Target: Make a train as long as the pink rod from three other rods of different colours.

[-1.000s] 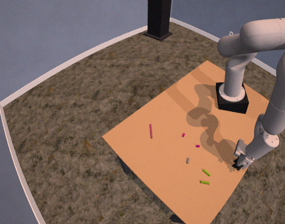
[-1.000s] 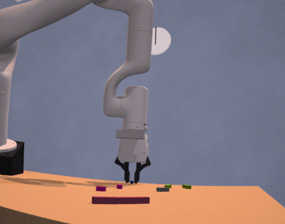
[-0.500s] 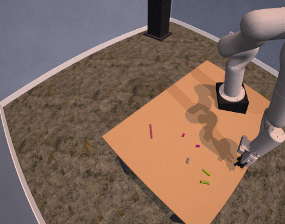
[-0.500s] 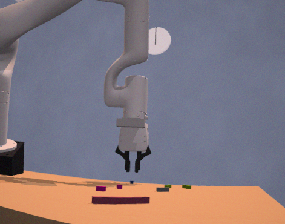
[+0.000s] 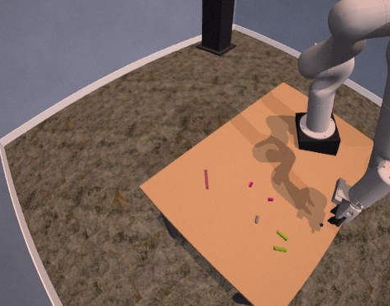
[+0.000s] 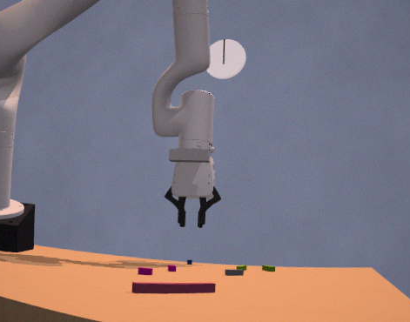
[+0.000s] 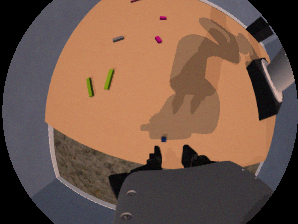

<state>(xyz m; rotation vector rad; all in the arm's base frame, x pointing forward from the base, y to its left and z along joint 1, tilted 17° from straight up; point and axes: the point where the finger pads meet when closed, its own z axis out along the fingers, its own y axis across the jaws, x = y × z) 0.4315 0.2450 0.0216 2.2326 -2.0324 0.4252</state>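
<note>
The grey rod is 140 mm ahead of my hand, 250 mm to the right of it and 100 mm below it. Also, from my hand: blue rod: 100 mm below; then pink rod: 120 mm ahead, 520 mm to the right, 100 mm below.
</note>
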